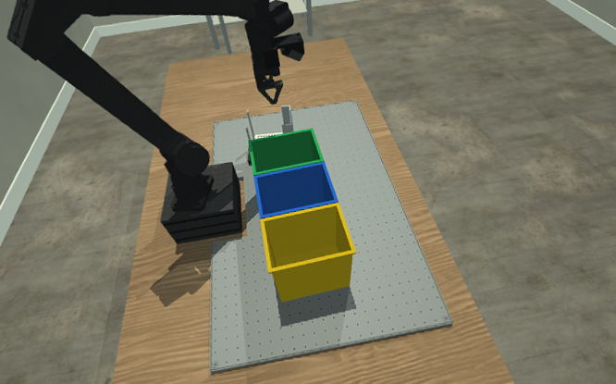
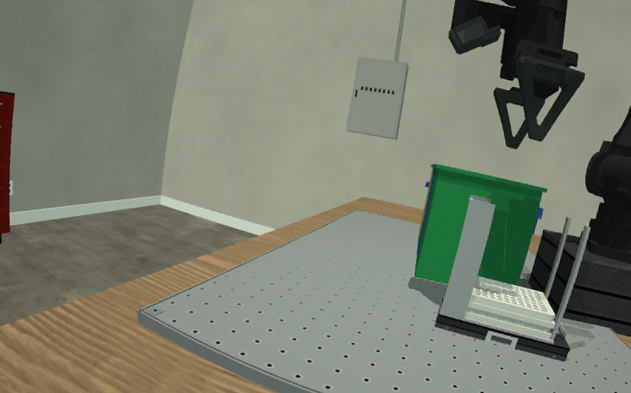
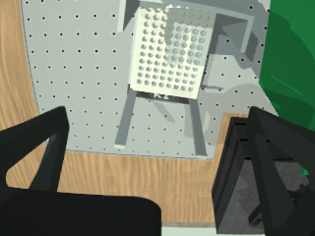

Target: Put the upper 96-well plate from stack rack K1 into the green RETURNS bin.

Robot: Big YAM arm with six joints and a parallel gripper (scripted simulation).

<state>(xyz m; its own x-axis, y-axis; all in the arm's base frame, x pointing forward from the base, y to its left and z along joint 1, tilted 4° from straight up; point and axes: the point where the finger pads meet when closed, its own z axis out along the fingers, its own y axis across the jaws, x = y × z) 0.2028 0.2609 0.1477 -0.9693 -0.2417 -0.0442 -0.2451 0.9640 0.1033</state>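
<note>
My gripper is now 50 mm short of the grey rack panel, 10 mm to the left of it and 140 mm above it. Round my hand: green bin: 50 mm ahead, 190 mm to the right, 140 mm below; then grey post: 30 mm ahead, 40 mm to the left, 140 mm below; then blue bin: 80 mm ahead, 320 mm to the right, 140 mm below.
</note>
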